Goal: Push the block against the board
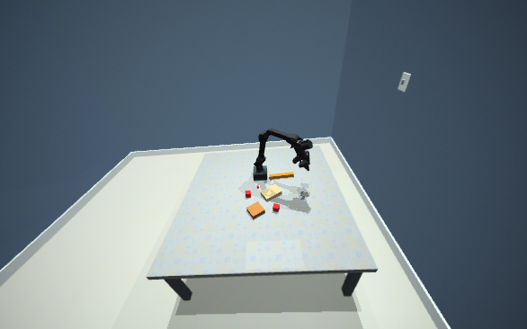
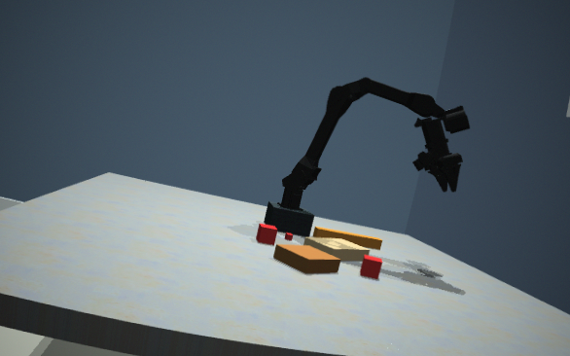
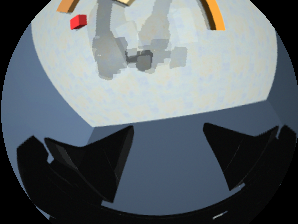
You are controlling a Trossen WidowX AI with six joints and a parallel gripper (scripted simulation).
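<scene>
The cream flat block lies 30 mm behind my gripper tip, 300 mm to the right of it and 210 mm below it. Round my gripper tip: tiny red piece 130 mm behind, 390 mm to the right, 220 mm below; then brown flat square block 120 mm ahead, 450 mm to the right, 210 mm below; then orange board 210 mm behind, 160 mm to the right, 210 mm below.
</scene>
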